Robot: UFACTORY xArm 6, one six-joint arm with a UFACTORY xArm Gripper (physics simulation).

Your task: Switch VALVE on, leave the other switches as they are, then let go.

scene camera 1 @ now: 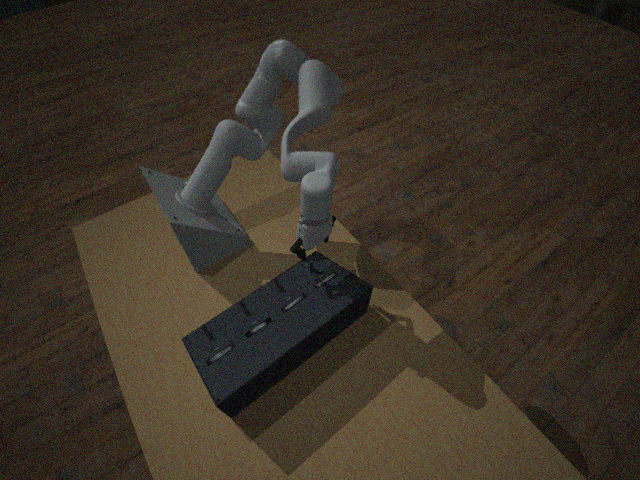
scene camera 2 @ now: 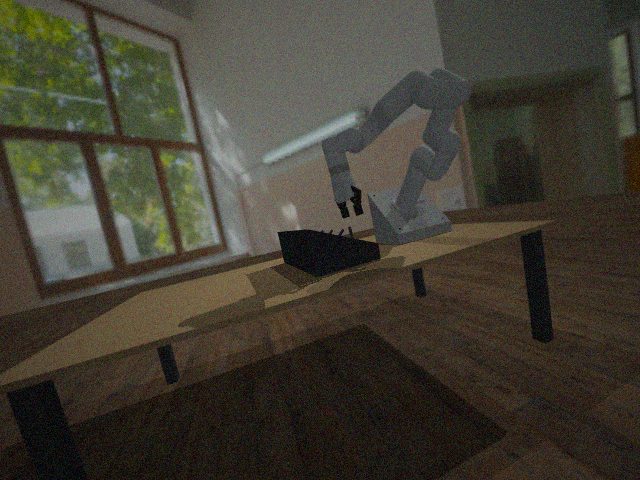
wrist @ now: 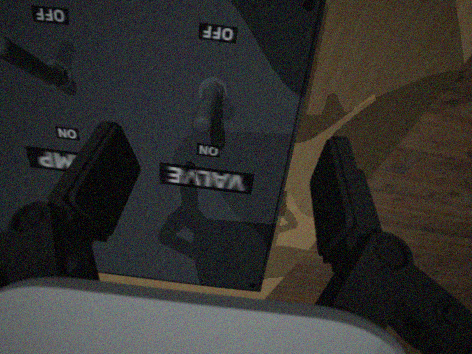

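Seen in the pictures: gripper, fingertip midpoint: (scene camera 1: pixel 312 248) (scene camera 2: pixel 352 216) (wrist: pixel 222 152); arm's base at its link origin: (scene camera 1: pixel 192 202) (scene camera 2: pixel 404 205).
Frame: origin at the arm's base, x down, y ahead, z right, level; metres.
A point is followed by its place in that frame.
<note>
The dark switch box (scene camera 1: pixel 281 335) @[x 0.023, y 0.563, z -0.048 m] (scene camera 2: pixel 330 255) @[x 0.106, y 0.516, z -0.324 m] (wrist: pixel 130 65) @[x 0.084, y 0.397, z -0.173 m] stands on the table. Its VALVE switch (scene camera 1: pixel 314 268) @[x 0.062, y 0.404, z -0.236 m] (scene camera 2: pixel 350 231) @[x 0.048, y 0.399, z -0.241 m] (wrist: pixel 212 97) @[x 0.056, y 0.391, z -0.238 m] is at the end far from scene camera 1; in the wrist view its lever leans toward the ON label. The LAMP lever (wrist: pixel 35 64) @[x 0.057, y 0.399, z -0.121 m] leans toward its OFF side. The other levers show small in the scene views, tilted toward the robot base. My gripper (scene camera 1: pixel 314 249) @[x -0.007, y 0.381, z -0.251 m] (scene camera 2: pixel 352 214) @[x -0.007, y 0.381, z -0.251 m] (wrist: pixel 222 152) @[x -0.007, y 0.381, z -0.251 m] is open and empty, above the VALVE end, apart from the lever.
The arm's wedge-shaped base (scene camera 1: pixel 206 227) @[x -0.005, y 0.134, z -0.004 m] (scene camera 2: pixel 408 227) @[x 0.102, y 0.065, z -0.104 m] stands on the table (scene camera 1: pixel 118 299) @[x 0.168, y 0.116, z 0.354 m] (scene camera 2: pixel 206 299) @[x 0.168, y 0.957, z -0.228 m] behind the box. The table's side edge runs close to the VALVE end of the box, with the wooden floor (scene camera 1: pixel 516 206) beyond it. Shadows of the arm and box fall across the table.
</note>
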